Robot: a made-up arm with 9 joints.
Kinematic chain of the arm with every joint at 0, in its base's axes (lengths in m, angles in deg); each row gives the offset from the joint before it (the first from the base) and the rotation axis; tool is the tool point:
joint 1: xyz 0 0 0.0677 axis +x
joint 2: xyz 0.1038 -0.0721 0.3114 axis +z
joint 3: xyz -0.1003 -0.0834 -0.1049 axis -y
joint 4: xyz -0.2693 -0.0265 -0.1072 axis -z
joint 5: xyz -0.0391 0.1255 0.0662 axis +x
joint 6: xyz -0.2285 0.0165 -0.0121 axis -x
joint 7: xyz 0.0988 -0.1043 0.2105 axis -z
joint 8: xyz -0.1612 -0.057 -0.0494 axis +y
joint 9: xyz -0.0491 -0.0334 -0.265 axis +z
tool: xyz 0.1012 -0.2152 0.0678
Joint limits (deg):
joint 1: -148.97..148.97
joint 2: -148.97..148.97
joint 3: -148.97..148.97
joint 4: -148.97..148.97
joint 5: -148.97..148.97
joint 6: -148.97..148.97
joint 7: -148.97..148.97
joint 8: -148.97..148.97
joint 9: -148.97..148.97
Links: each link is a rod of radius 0.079 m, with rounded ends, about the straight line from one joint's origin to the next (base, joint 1, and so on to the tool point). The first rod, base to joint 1, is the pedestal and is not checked.
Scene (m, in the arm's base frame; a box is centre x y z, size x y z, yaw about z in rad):
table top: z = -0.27
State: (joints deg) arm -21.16 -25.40 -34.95 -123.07 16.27 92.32 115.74 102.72 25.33
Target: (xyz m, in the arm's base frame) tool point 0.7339 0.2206 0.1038
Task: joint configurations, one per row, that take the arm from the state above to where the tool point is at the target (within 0.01 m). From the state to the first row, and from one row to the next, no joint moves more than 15 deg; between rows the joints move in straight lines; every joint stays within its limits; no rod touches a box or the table.
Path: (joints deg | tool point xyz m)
1: -20.28 -39.01 -32.64 -117.08 16.51 92.06 119.43 104.44 27.51 | -0.6852 0.0857 0.1899
2: -19.39 -52.63 -30.34 -111.09 16.75 91.79 123.12 106.15 29.68 | -0.6162 0.3161 0.1127
3: -18.51 -66.24 -28.03 -105.10 16.98 91.53 126.82 107.87 31.86 | -0.4677 0.5135 0.0490
4: -17.63 -79.85 -25.73 -99.10 17.22 91.26 130.51 109.58 34.04 | -0.2571 0.6524 0.0063
5: -16.74 -93.47 -23.42 -93.11 17.46 91.00 134.20 111.30 36.22 | -0.0106 0.7147 -0.0121
6: -15.86 -107.08 -21.12 -87.12 17.70 90.74 137.89 113.01 38.39 | 0.2404 0.6932 -0.0066
7: -14.98 -120.69 -18.81 -81.13 17.93 90.47 141.59 114.73 40.57 | 0.4646 0.5919 0.0188
8: -14.09 -134.30 -16.50 -75.14 18.17 90.21 145.28 116.44 42.75 | 0.6352 0.4264 0.0581
9: -13.21 -147.92 -14.20 -69.15 18.41 89.94 148.97 118.16 44.93 | 0.7339 0.2206 0.1038

